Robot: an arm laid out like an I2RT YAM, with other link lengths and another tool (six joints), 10 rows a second.
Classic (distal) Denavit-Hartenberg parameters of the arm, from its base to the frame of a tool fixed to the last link. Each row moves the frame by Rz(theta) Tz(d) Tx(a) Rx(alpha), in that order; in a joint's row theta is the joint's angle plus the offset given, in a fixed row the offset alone. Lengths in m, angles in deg.
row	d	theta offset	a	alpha
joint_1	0.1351	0	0.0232	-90
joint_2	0	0	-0.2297	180
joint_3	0	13.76	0.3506	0
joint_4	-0.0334	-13.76	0.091	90
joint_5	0.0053	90	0	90
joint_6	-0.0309	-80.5	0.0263	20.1
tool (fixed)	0.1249	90	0	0
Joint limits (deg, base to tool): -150..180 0..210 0..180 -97..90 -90..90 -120..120
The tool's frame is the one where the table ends.
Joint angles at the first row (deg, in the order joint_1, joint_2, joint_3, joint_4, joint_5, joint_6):
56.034 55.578 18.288 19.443 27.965 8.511
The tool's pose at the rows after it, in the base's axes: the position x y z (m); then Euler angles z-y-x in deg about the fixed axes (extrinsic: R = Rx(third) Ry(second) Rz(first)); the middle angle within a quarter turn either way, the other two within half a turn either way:
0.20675, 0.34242, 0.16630, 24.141, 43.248, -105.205
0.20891, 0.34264, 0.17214, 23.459, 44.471, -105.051
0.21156, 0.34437, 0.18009, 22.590, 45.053, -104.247
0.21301, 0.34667, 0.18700, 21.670, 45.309, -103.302
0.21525, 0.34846, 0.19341, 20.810, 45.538, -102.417
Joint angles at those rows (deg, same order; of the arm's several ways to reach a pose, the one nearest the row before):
56.063 55.084 18.802 19.006 29.417 8.177
56.063 54.894 19.505 18.576 30.668 7.610
55.946 55.083 20.600 18.490 31.090 7.135
55.977 55.410 21.571 18.692 31.320 6.714
55.832 55.786 22.507 18.947 31.362 6.271

